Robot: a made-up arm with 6 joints. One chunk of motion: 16 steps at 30 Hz.
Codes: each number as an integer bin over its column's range. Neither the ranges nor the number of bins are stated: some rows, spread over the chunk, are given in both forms.
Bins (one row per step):
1: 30 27 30 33 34 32
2: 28 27 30 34 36 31
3: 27 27 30 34 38 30
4: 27 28 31 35 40 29
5: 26 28 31 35 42 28
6: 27 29 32 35 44 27
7: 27 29 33 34 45 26
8: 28 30 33 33 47 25
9: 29 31 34 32 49 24
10: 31 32 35 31 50 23
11: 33 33 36 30 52 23
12: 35 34 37 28 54 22
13: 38 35 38 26 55 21
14: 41 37 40 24 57 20
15: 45 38 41 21 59 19
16: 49 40 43 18 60 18
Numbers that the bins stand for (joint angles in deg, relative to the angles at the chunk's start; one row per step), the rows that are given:
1: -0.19 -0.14 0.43 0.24 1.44 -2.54
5: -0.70 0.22 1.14 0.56 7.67 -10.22
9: -0.32 1.32 3.29 0.08 13.11 -17.90
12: 0.44 2.41 5.43 -0.56 17.00 -21.75
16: 2.22 4.60 9.71 -2.14 21.67 -29.43
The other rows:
2: -0.44 -0.14 0.43 0.40 3.00 -4.46
3: -0.57 -0.14 0.43 0.40 4.56 -6.38
4: -0.57 0.22 1.14 0.56 6.11 -8.30
6: -0.57 0.59 1.86 0.56 9.22 -12.14
7: -0.57 0.59 2.57 0.40 10.00 -14.06
8: -0.44 0.95 2.57 0.24 11.56 -15.98
10: -0.06 1.68 4.00 -0.08 13.89 -19.83
11: 0.19 2.05 4.71 -0.24 15.44 -19.83
13: 0.83 2.78 6.14 -0.87 17.78 -23.67
14: 1.21 3.51 7.57 -1.19 19.33 -25.59
15: 1.71 3.87 8.29 -1.67 20.89 -27.51

